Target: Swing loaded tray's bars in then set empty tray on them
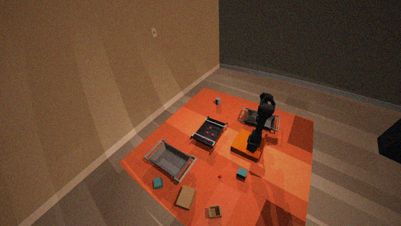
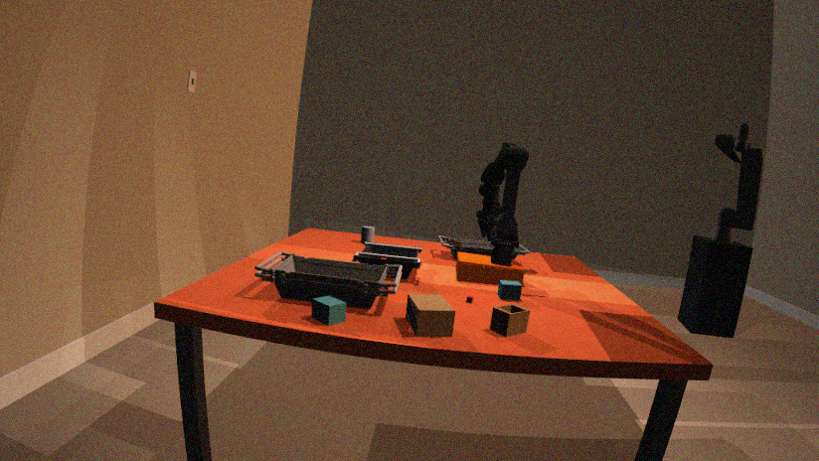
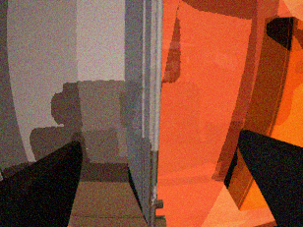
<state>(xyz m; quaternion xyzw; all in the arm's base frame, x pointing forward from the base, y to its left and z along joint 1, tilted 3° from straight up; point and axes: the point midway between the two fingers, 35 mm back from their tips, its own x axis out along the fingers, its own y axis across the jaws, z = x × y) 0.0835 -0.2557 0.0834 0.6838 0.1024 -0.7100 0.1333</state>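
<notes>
The grey tray lies 9 cm to the right of my gripper tip, 5 cm below it and 2 cm ahead of it. The rest, counted from my gripper tip: open box: 76 cm to the left, 14 cm behind, 8 cm below.
</notes>
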